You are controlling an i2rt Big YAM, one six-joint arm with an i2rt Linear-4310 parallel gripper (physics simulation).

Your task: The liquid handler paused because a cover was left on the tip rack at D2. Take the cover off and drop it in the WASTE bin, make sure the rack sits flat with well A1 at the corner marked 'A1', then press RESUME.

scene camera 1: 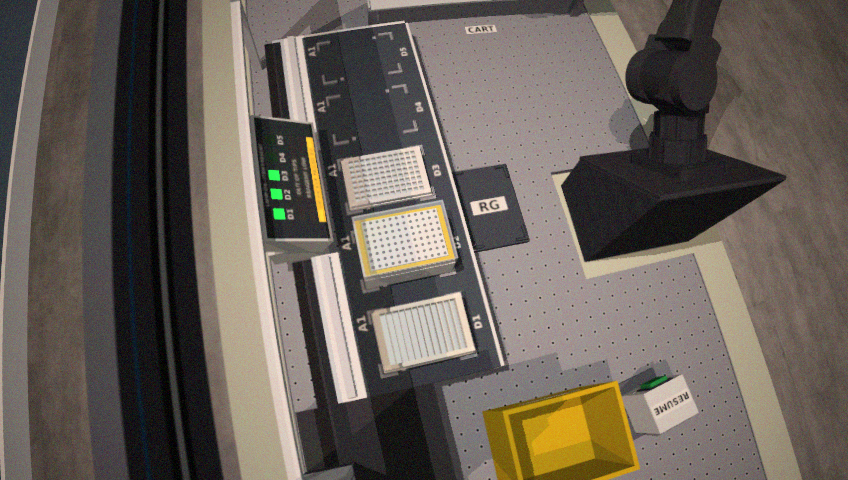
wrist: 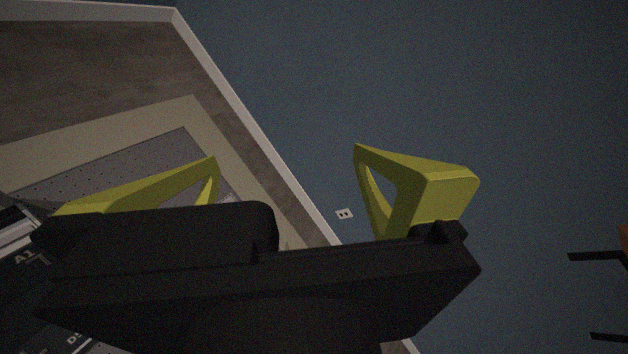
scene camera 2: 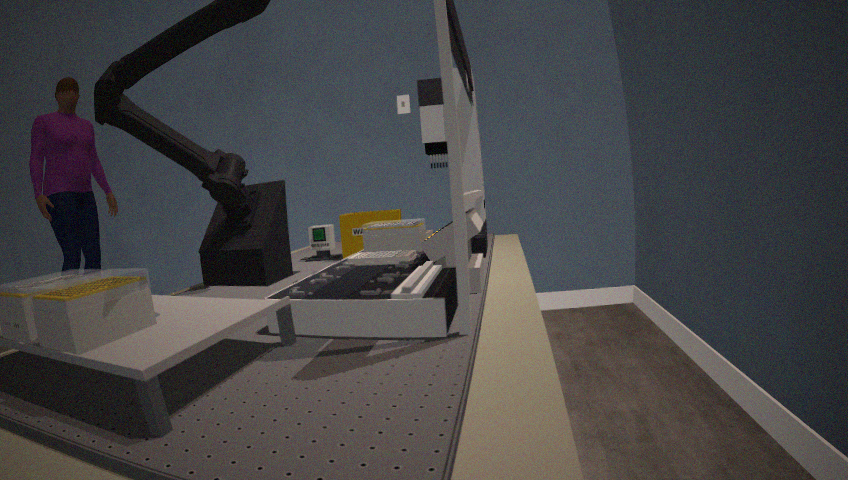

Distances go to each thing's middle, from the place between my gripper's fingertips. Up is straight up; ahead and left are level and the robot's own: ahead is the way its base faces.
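From my hand, I find the cart shelf (scene camera 2: 181, 321) 30 mm to the right, 240 mm behind and 480 mm below. The yellow WASTE bin (scene camera 1: 587, 425) is 90 mm behind my hand, 890 mm to the left of it and 470 mm below it, whereas the RESUME button box (scene camera 1: 653, 404) is 260 mm behind my hand, 900 mm to the left and 490 mm below.
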